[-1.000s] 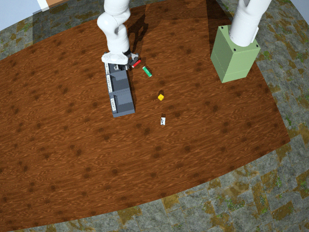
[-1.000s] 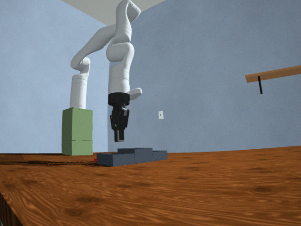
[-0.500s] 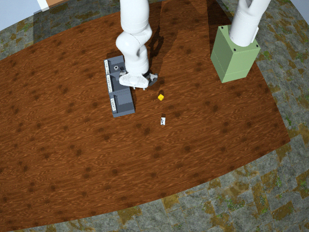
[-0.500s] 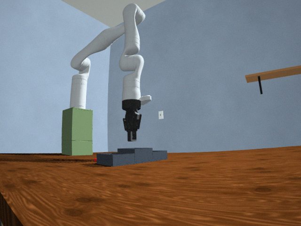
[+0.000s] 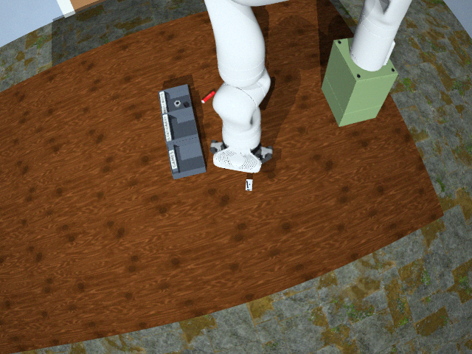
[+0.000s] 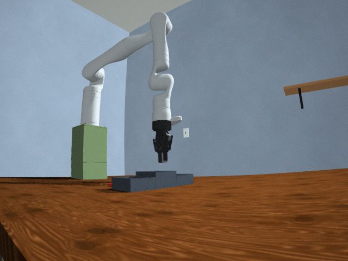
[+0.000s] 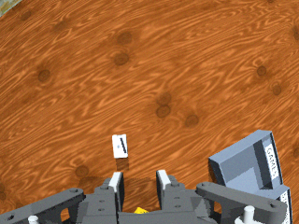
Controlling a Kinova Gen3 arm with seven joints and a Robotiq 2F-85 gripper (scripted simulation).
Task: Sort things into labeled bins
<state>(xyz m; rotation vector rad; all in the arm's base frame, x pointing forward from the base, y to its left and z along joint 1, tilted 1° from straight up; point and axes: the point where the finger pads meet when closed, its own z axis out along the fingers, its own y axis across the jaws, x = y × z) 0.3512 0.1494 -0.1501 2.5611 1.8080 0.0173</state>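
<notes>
Right now the white domino is 10 mm behind my hand, 30 mm to the left of it and 80 mm below it. Also, from my hand: red marker (40 mm ahead, 240 mm to the right, 90 mm below); then green marker (190 mm to the right, 90 mm below); then yellow die (30 mm behind, 70 mm to the right, 80 mm below).
</notes>
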